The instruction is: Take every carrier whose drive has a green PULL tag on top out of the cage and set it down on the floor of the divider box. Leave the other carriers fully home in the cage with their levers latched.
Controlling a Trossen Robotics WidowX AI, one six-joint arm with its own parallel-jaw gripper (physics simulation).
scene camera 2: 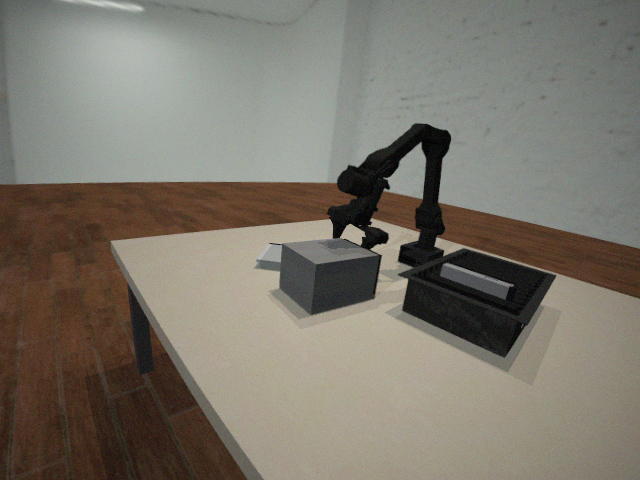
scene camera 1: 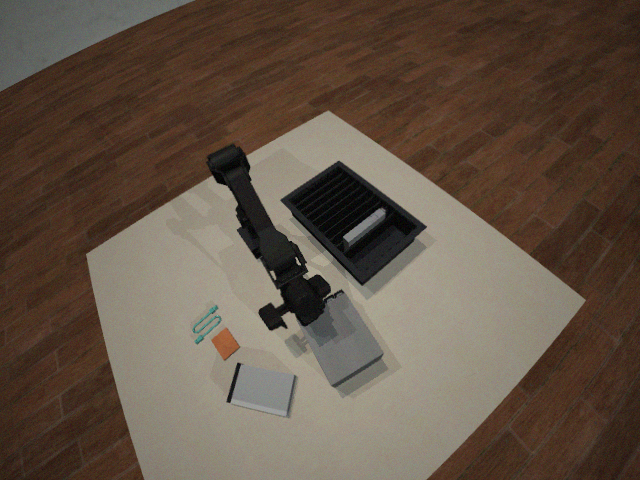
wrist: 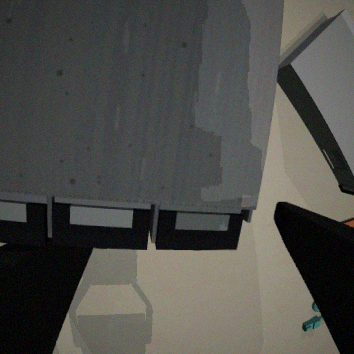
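Pixels of known places: arm's base, link origin: [scene camera 2: 425,247].
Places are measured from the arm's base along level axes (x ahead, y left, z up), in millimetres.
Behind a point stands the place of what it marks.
Observation:
The grey cage [scene camera 1: 346,343] {y 16, x 498, z 58 mm} [scene camera 2: 330,281] {y 79, x 526, z 13 mm} [wrist: 125,100] {y -15, x 405, z 58 mm} stands on the table. In the wrist view, its front edge shows the dark fronts of a right carrier [wrist: 195,242] {y -36, x 365, z 55 mm}, a middle carrier [wrist: 107,239] {y -10, x 368, z 55 mm} and a partly cropped left carrier [wrist: 20,234] {y 14, x 370, z 55 mm}, each with a pale label. No green tag shows. My gripper [scene camera 1: 306,317] {y -43, x 362, z 19 mm} [scene camera 2: 351,241] {y -43, x 362, z 19 mm} [wrist: 188,211] {y -43, x 362, z 19 mm} is open and empty at the cage's front. In the wrist view the left fingertip is hidden behind the carrier fronts; the right finger is outside the cage's right side. A grey carrier [scene camera 1: 364,228] {y 266, x 258, z 49 mm} [scene camera 2: 475,281] {y 284, x 260, z 37 mm} stands on edge inside the black divider box [scene camera 1: 391,253] {y 280, x 367, z 31 mm} [scene camera 2: 454,317] {y 294, x 357, z -22 mm}.
A flat grey slab [scene camera 1: 263,390] {y -233, x 454, z -34 mm} [scene camera 2: 269,256] {y -220, x 495, z -34 mm} [wrist: 327,75] {y -187, x 465, z -34 mm} with a dark edge lies beside the cage. An orange square [scene camera 1: 225,343] {y -275, x 268, z -55 mm} [wrist: 349,222] {y -284, x 306, z -55 mm} and a teal cable [scene camera 1: 206,324] {y -304, x 177, z -56 mm} [wrist: 312,324] {y -263, x 146, z -53 mm} lie on the table. The divider box has raised walls and several slats.

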